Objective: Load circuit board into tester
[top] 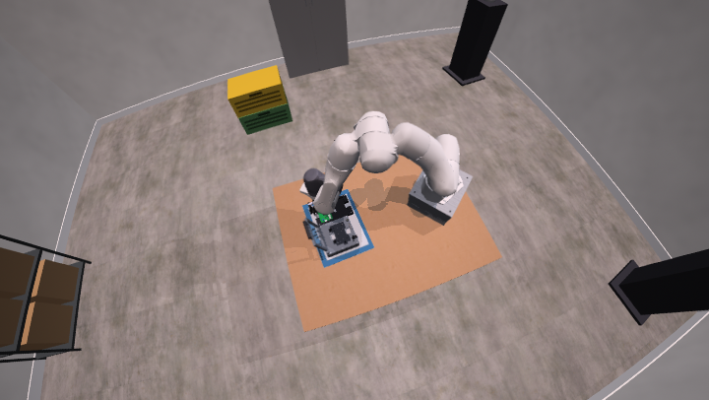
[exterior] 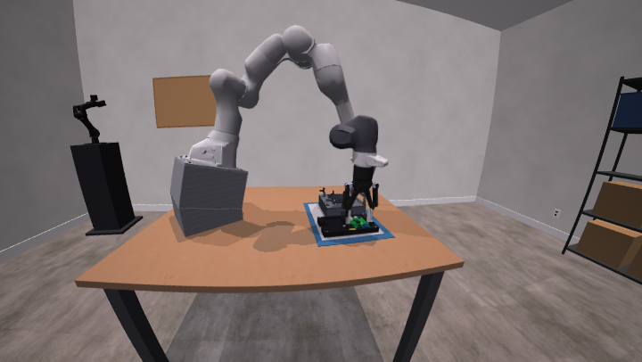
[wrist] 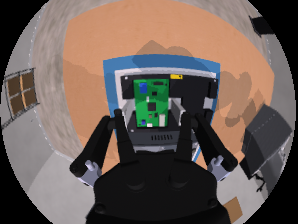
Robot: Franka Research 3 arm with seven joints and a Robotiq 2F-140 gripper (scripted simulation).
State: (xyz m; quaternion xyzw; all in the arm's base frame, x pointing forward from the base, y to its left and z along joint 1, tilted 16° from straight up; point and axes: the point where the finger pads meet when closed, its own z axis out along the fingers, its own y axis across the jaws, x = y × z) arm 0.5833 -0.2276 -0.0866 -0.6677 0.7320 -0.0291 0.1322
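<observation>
My gripper is now 2 cm above the green circuit board. The rest, counted from my hand: tester lid: 16 cm to the left, 14 cm above, 10 cm ahead.
</observation>
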